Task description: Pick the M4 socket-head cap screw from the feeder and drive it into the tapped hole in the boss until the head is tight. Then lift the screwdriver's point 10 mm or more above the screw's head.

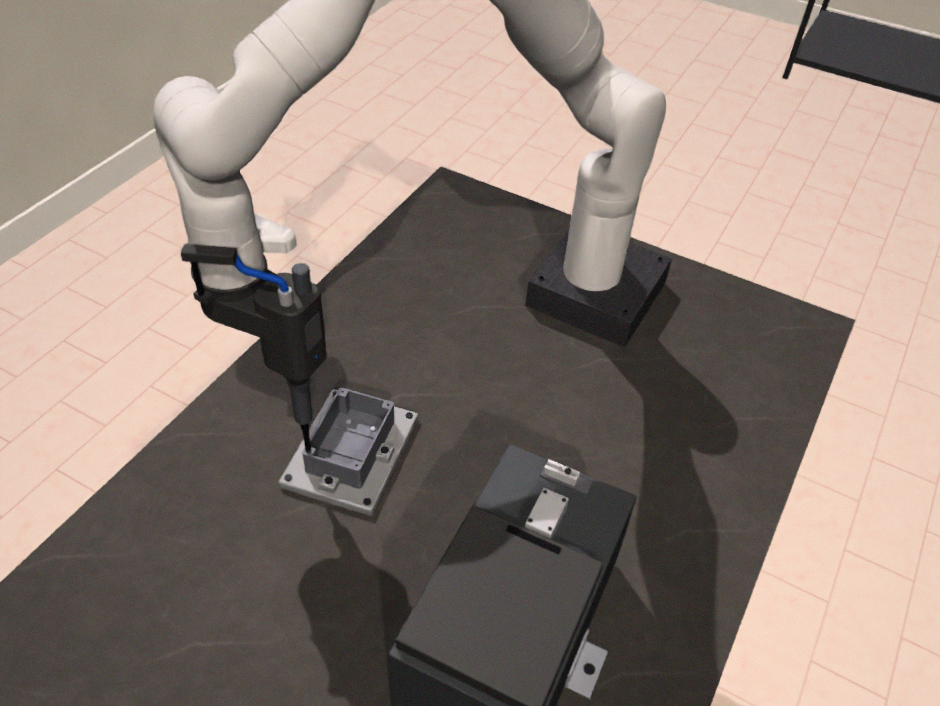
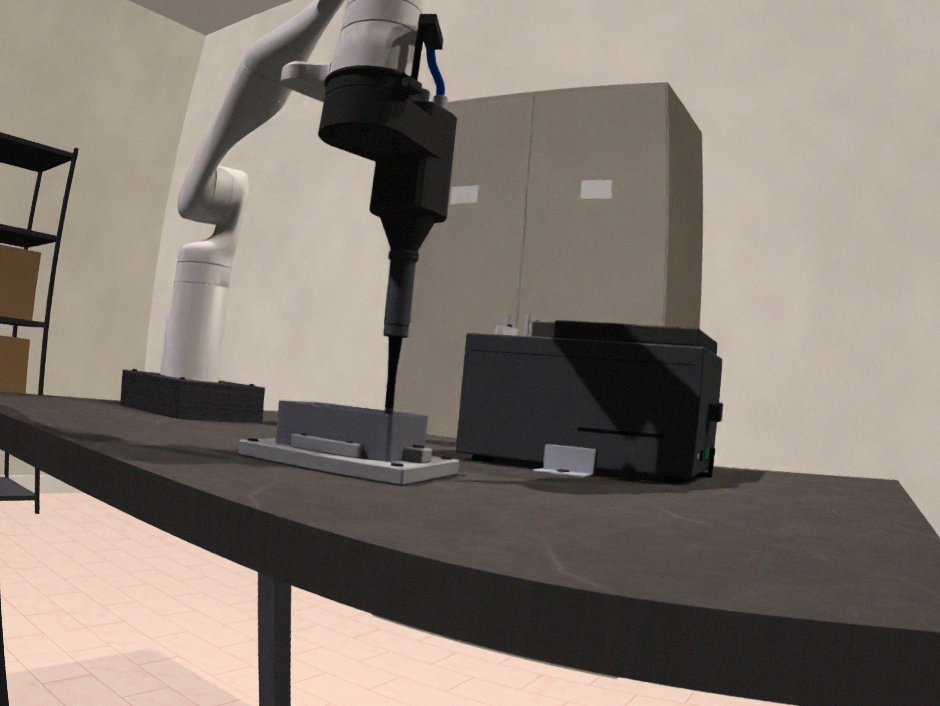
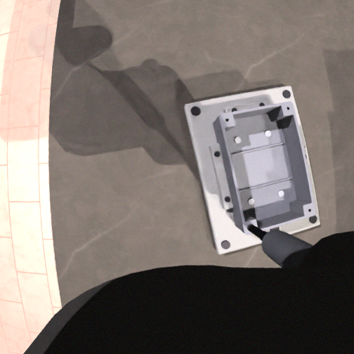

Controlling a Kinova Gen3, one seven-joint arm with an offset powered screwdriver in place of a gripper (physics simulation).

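My gripper, a black powered screwdriver (image 1: pixel 307 448) (image 2: pixel 389 408) (image 3: pixel 251 228), stands nearly upright with its point at one top corner of the open grey housing (image 1: pixel 334 465) (image 2: pixel 326 422) (image 3: pixel 302 170). The point meets the corner boss there, with no visible gap. The housing sits on a pale base plate (image 1: pixel 345 500) (image 2: pixel 326 460) (image 3: pixel 220 227). The M4 screw cannot be made out; the bit and the corner hide that spot, so I cannot tell whether the bit holds it. The dark feeder (image 1: pixel 501 600) (image 2: pixel 524 395) stands apart from the housing.
Small clamps (image 1: pixel 328 481) (image 2: pixel 326 444) flank the housing on the plate. A metal bracket (image 1: pixel 588 668) (image 2: pixel 569 458) sits at the feeder's side. The arm's black base block (image 1: pixel 577 307) (image 2: pixel 220 401) stands behind on the dark table (image 1: pixel 471 379) (image 2: pixel 486 524). A tall cabinet (image 2: pixel 600 258) is in the background.
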